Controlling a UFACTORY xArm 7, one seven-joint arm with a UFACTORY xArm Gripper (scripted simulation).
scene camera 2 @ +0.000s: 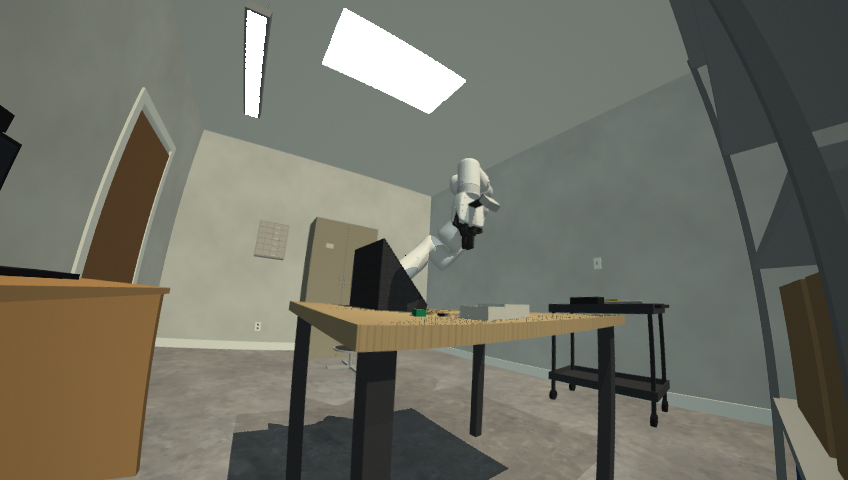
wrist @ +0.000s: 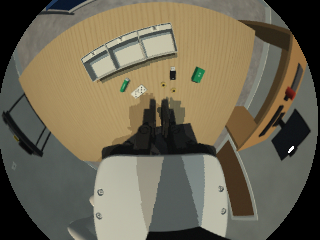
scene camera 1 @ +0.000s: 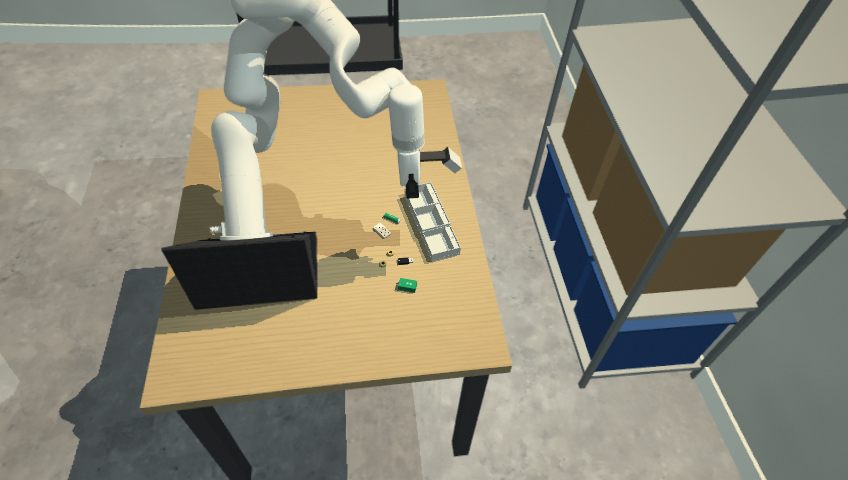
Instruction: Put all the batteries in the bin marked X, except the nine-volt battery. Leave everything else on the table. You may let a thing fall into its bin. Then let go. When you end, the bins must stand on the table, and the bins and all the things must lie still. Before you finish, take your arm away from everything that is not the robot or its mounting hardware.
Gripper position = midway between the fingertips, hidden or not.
Observation:
I see my gripper [scene camera 2: 467,248].
My gripper shows as well in the wrist view [wrist: 158,107] and in scene camera 1 [scene camera 1: 412,195].

